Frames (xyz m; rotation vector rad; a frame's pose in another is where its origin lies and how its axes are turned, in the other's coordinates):
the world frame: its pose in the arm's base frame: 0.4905 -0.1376 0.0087 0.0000 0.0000 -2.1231
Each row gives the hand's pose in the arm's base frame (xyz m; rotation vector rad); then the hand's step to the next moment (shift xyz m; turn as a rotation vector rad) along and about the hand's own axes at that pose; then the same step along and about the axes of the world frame.
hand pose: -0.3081 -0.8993 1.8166 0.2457 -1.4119 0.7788
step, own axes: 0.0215 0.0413 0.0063 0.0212 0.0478 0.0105
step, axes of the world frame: -0.0125 -0.0443 0.0095 -0.0106 -0.0516 0.0081
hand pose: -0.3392 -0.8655 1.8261 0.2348 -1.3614 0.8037
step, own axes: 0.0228 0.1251 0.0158 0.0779 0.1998 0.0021
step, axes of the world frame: -0.0279 -0.1245 -0.0119 -0.0786 -0.1990 0.0141
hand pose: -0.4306 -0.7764 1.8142 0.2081 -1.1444 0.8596
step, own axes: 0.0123 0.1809 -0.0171 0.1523 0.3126 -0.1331
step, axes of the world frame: -0.0586 -0.1663 -0.0455 -0.2532 -0.2727 -0.0108
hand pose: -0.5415 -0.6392 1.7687 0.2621 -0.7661 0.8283
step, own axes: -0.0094 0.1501 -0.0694 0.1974 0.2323 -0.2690
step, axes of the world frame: -0.0669 -0.1358 -0.0671 -0.3643 -0.1668 -0.0692
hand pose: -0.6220 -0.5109 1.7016 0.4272 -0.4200 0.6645
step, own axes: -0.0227 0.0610 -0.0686 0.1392 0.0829 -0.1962
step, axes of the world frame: -0.0353 -0.0694 -0.0537 -0.2398 -0.0423 -0.0738
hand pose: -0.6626 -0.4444 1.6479 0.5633 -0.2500 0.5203
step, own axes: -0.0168 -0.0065 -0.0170 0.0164 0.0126 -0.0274
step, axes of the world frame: 0.0064 -0.0069 -0.0229 -0.0315 -0.0083 -0.0110
